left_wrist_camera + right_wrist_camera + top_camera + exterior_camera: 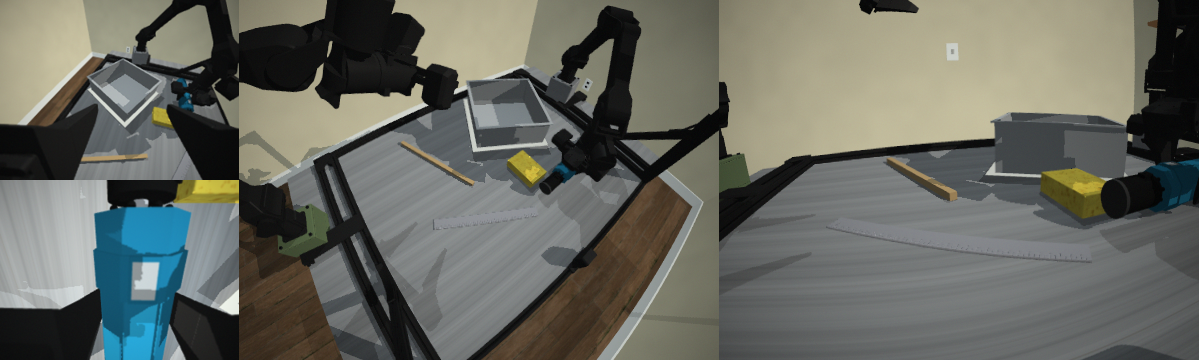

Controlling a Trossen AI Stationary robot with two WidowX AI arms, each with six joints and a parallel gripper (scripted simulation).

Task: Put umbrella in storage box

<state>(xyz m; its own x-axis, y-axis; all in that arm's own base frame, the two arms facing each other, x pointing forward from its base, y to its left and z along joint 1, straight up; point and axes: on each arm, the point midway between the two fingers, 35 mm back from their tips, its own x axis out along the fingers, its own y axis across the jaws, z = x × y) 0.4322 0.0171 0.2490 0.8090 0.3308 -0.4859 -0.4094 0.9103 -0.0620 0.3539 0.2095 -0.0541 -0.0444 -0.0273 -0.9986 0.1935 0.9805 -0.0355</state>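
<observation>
Right now the grey storage box is 31 cm ahead of my right hand, 2 cm to the left of it and 1 cm below it. From my right hand the other things lie so: wooden stick 29 cm ahead, 34 cm to the left, 5 cm below; grey ruler 4 cm ahead, 32 cm to the left, 5 cm below; folded umbrella 1 cm below.
</observation>
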